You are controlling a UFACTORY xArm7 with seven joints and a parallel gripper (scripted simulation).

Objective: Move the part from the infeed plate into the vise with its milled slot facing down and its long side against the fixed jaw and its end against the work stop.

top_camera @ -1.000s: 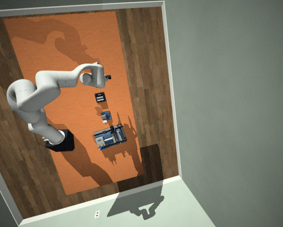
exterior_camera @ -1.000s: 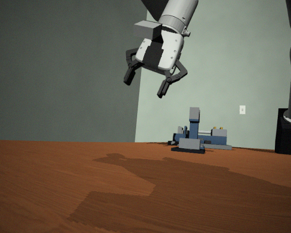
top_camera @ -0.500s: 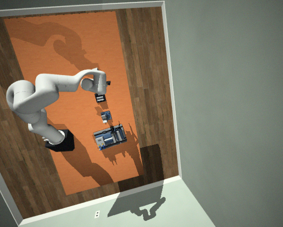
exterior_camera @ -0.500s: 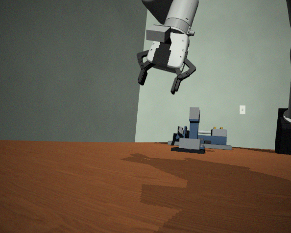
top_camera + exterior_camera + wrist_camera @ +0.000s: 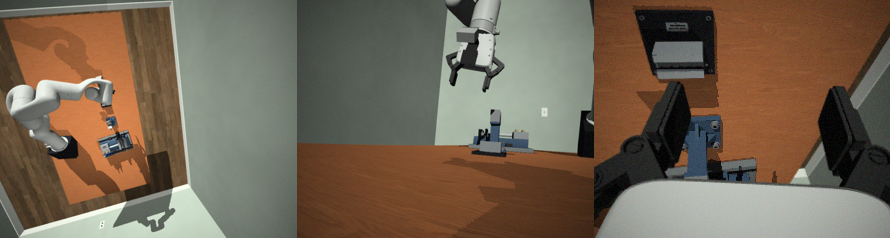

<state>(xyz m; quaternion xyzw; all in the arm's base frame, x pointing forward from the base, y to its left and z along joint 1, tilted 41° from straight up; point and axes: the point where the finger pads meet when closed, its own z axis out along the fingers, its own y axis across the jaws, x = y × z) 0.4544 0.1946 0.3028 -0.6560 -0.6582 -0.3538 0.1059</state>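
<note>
My hand is 160 mm above the grey part, 80 mm to the left of it and 60 mm past it. The rest, counted from my hand: blue upright (260 mm to the right, 130 mm below, 40 mm behind); dark infeed plate (190 mm below, 70 mm to the right, 60 mm behind); work stop (430 mm to the right, 100 mm below, 20 mm ahead).
</note>
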